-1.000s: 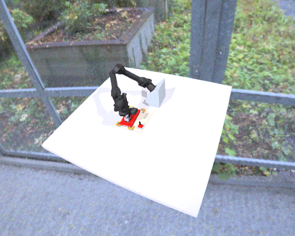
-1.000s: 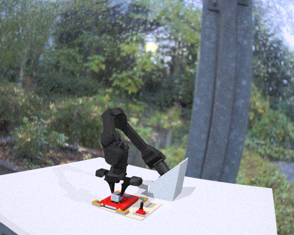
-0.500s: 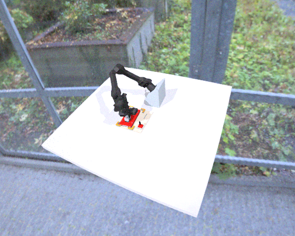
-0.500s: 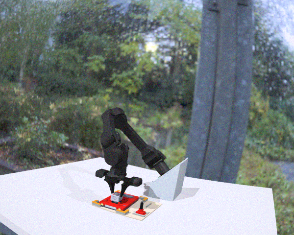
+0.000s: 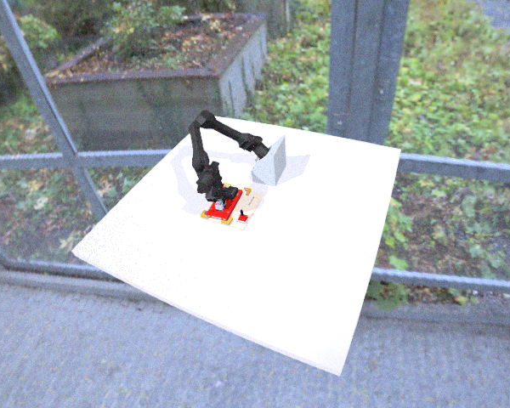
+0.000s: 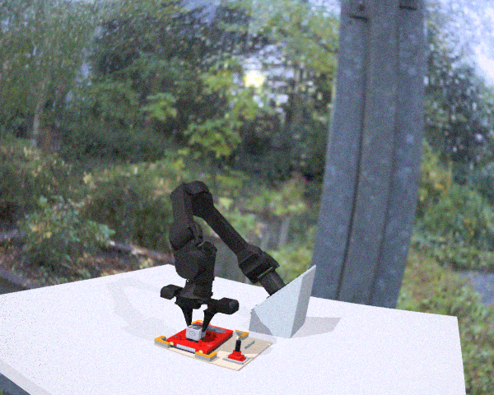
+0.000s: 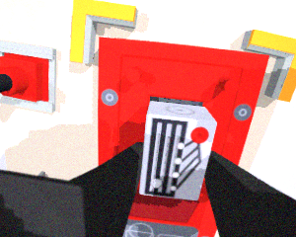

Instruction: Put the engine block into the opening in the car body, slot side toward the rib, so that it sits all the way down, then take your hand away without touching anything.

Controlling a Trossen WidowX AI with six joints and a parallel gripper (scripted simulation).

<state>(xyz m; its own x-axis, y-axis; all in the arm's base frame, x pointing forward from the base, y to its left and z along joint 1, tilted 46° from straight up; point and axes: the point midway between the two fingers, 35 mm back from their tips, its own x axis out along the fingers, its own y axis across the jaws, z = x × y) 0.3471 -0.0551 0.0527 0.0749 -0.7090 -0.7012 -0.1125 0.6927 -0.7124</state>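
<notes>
My gripper tip is now 1 cm above the small grey engine block.
</notes>
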